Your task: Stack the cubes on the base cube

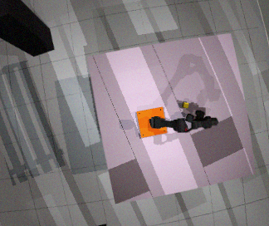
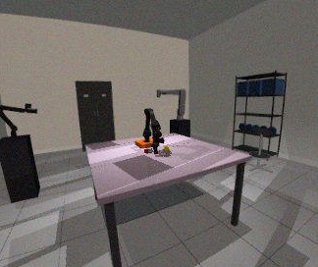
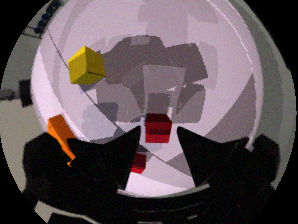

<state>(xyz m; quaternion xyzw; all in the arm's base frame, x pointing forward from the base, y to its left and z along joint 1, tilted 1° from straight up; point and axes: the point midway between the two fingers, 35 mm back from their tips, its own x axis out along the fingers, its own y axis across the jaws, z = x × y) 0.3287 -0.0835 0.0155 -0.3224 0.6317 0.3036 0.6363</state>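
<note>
The yellow cube is 3 cm behind my gripper tip and 14 cm to the left of it.
</note>
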